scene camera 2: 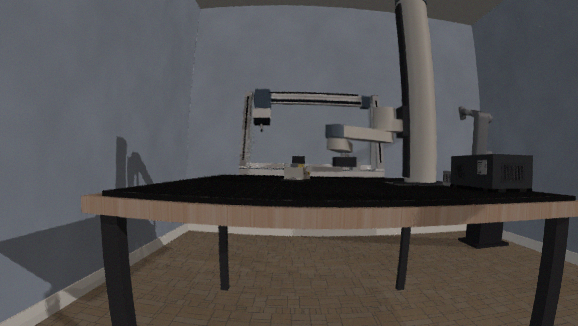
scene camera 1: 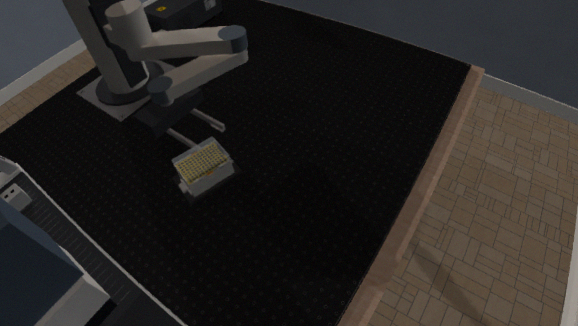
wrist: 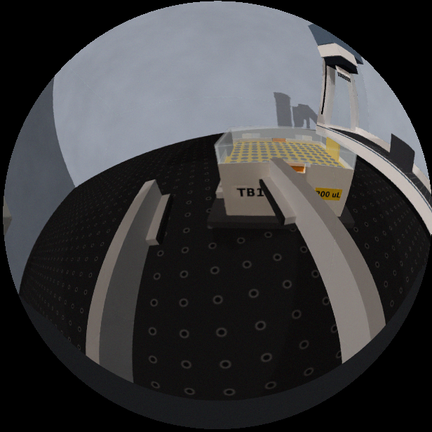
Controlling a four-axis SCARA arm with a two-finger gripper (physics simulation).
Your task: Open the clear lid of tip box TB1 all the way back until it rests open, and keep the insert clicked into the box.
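Where they show: gripper, between the fingertips: [scene camera 2: 306, 168] [scene camera 1: 211, 138]; arm's base, origin of its link: [scene camera 1: 131, 84].
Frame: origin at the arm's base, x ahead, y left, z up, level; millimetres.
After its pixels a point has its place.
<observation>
Tip box TB1 [scene camera 1: 215, 181] {x 580, y -158, z 31 mm} [scene camera 2: 294, 174] {x 552, y -91, z 42 mm} [wrist: 240, 206] is white and stands upright on a dark base. Its yellow insert [scene camera 1: 202, 163] {x 541, y -151, z 70 mm} [wrist: 280, 153] sits level inside, with an orange clip [wrist: 298, 169] at the front in the wrist view. The clear lid [wrist: 222, 151] appears to lie down over the box; its see-through walls rise around the insert. My gripper [scene camera 1: 210, 136] {x 502, y -75, z 68 mm} [wrist: 213, 178] is shut at its narrowest, with an empty gap between the fingers. In the wrist view one finger overlaps the box's front, and the other stands left of the box. Contact cannot be told.
The arm's column [scene camera 1: 102, 55] {x 43, y -61, z 177 mm} [scene camera 2: 419, 100] {x 28, y 70, z 366 mm} stands behind the gripper. A dark equipment box [scene camera 1: 180, 12] {x -35, y 326, z 118 mm} [scene camera 2: 492, 172] {x -35, y 548, z 73 mm} is near the column. A gantry machine [scene camera 1: 35, 270] {x 778, y -485, z 443 mm} [scene camera 2: 315, 98] {x 434, y -623, z 482 mm} [wrist: 340, 55] stands along one side. The black perforated mat [scene camera 1: 300, 210] {x 798, y -103, z 13 mm} has a wooden table edge [scene camera 1: 425, 190] {x 1032, y 121, z 0 mm}.
</observation>
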